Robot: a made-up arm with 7 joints.
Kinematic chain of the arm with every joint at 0, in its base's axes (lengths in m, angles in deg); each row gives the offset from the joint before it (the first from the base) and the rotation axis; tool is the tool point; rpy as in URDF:
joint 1: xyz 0 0 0 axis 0.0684 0.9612 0.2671
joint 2: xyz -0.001 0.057 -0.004 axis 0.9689 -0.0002 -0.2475
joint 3: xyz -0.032 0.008 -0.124 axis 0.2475 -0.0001 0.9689
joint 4: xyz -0.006 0 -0.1 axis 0.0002 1 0
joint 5: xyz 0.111 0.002 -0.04 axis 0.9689 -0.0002 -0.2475
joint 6: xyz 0.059 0 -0.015 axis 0.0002 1 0
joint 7: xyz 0.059 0 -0.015 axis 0.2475 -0.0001 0.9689
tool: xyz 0 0 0 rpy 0 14.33 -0.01
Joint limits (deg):
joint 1: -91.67..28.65
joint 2: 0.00..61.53
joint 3: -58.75..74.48
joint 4: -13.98..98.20
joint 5: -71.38..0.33
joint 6: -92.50..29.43
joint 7: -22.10..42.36
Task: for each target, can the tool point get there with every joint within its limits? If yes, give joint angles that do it. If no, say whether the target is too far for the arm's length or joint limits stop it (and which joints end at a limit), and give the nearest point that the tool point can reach.
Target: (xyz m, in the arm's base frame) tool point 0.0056 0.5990 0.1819
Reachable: no: too far | nearest point -0.0051 0.4587 0.0431 | short by 0.198 m
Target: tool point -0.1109 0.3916 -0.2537
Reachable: yes | joints 9.32 36.34 62.30 77.51 -33.47 -65.74 26.37
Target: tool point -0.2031 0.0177 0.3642
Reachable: no: joint limits stop it (at a limit: joint 1, joint 2, joint 4) | nearest point 0.0659 0.1989 0.2274 | short by 0.352 m
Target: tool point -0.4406 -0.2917 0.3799
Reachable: no: too far | nearest point 0.1279 -0.1764 0.0733 | short by 0.656 m
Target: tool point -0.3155 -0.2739 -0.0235
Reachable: no: joint limits stop it (at a limit: joint 1, joint 2, joint 3, joint 5, joint 6) | nearest point -0.0635 -0.1553 -0.2632 | short by 0.367 m
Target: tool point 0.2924 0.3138 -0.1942
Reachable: yes | joints -50.49 27.02 46.40 58.04 -65.31 -61.58 6.88
